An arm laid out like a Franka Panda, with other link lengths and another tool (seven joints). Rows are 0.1 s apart.
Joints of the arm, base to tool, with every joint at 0 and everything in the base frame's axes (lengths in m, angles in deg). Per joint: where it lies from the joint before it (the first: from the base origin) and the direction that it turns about. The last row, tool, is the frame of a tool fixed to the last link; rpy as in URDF.
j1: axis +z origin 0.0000 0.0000 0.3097
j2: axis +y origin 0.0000 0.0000 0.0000
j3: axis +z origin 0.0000 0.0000 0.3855
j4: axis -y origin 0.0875 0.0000 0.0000
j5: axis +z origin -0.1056 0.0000 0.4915
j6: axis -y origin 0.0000 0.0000 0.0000
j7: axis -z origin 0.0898 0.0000 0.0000
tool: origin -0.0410 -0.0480 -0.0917 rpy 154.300 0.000 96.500
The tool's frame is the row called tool.
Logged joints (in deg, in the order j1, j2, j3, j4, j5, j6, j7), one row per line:
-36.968 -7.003 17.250 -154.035 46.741 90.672 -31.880
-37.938 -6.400 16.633 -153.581 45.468 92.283 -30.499
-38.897 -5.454 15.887 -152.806 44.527 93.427 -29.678
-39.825 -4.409 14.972 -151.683 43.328 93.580 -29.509
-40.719 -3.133 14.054 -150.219 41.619 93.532 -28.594
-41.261 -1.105 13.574 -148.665 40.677 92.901 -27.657
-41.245 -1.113 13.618 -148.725 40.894 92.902 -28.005
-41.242 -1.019 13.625 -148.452 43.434 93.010 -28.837
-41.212 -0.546 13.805 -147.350 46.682 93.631 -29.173
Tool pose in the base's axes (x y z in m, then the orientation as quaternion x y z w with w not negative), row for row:
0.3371 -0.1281 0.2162 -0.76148 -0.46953 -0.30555 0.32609
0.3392 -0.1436 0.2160 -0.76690 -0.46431 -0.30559 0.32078
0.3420 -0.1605 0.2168 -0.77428 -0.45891 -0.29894 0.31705
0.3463 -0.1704 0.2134 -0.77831 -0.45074 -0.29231 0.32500
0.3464 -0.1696 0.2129 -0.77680 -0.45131 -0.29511 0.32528
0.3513 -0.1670 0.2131 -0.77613 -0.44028 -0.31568 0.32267
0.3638 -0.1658 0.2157 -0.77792 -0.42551 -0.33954 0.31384
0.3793 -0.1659 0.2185 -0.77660 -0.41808 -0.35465 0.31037
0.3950 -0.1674 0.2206 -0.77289 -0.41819 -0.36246 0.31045
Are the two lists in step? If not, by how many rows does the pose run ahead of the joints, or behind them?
The pose runs 2 rows ahead of the joints: the pose in row i belongs to the joints in row i + 2.
